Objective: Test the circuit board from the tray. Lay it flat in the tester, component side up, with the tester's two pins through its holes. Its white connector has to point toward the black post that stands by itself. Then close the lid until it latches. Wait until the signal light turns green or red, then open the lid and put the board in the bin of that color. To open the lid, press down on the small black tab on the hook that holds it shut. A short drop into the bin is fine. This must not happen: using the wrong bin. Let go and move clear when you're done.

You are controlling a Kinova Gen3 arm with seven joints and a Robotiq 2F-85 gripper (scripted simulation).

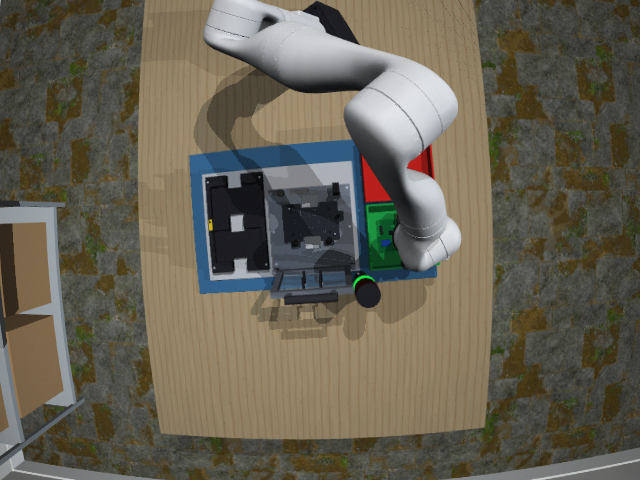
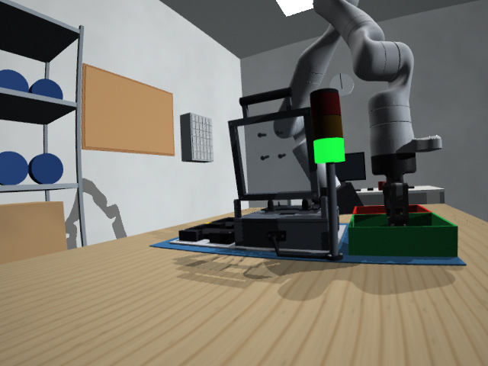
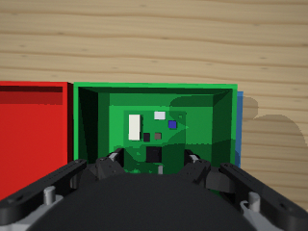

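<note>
Now: the green bin right at my hand. Also, from my hand: black hook: 10 cm behind, 14 cm to the right, 7 cm above; then green circuit board: 1 cm below; then red bin: 15 cm behind.
</note>
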